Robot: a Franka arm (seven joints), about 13 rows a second.
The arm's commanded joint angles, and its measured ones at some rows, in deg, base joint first. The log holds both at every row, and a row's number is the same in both.
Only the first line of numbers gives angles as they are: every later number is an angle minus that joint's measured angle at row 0.
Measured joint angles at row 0:
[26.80 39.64 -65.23 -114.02 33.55 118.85 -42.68]
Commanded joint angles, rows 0 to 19:
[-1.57 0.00 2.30 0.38 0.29 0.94 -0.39]
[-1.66 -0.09 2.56 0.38 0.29 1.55 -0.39]
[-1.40 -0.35 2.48 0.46 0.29 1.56 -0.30]
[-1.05 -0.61 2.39 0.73 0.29 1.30 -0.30]
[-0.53 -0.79 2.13 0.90 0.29 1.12 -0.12]
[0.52 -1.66 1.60 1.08 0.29 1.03 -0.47]
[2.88 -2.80 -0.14 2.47 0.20 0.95 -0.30]
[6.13 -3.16 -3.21 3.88 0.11 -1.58 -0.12]
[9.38 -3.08 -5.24 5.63 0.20 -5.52 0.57]
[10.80 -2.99 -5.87 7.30 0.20 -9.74 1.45]
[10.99 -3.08 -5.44 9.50 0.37 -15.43 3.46]
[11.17 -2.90 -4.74 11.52 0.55 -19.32 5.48]
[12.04 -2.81 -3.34 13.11 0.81 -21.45 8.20]
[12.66 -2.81 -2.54 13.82 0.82 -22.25 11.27]
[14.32 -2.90 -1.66 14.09 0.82 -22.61 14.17]
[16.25 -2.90 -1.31 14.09 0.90 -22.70 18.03]
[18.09 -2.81 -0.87 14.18 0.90 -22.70 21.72]
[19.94 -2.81 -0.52 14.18 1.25 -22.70 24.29]
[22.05 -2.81 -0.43 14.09 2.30 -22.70 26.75]
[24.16 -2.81 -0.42 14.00 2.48 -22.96 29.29]
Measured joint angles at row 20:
[21.14 -2.53 0.05 13.59 1.19 -21.57 24.44]
